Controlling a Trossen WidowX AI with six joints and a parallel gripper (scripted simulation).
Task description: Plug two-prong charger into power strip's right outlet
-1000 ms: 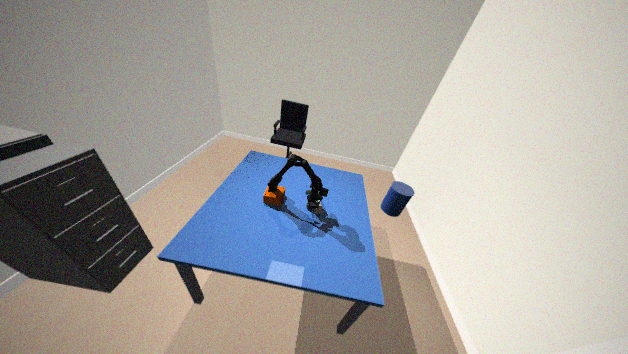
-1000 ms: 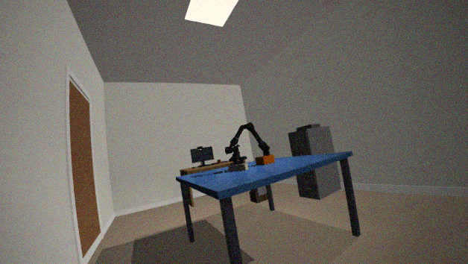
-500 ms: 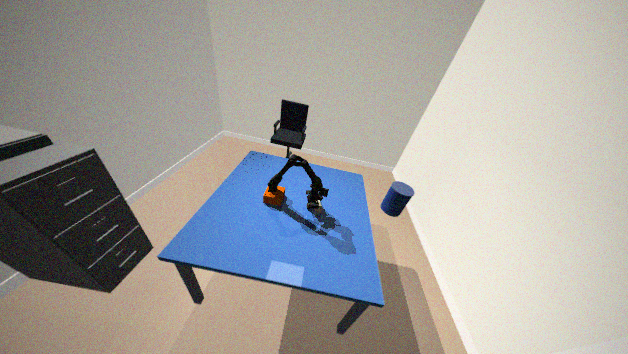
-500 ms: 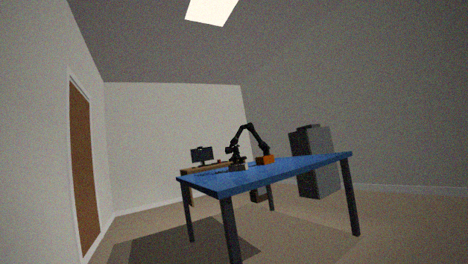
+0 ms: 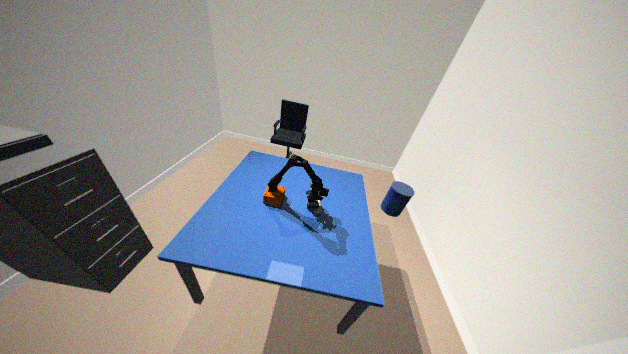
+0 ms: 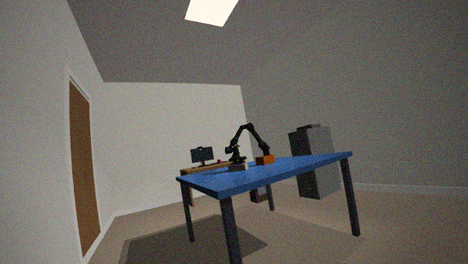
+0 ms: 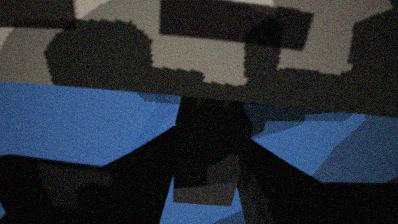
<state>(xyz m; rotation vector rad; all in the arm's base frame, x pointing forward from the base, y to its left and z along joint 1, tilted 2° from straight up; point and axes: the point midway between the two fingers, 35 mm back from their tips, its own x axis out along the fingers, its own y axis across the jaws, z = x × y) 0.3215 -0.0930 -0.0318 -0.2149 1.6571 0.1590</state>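
My gripper tip is 2 cm short of the black two-prong charger and 1 cm below it.
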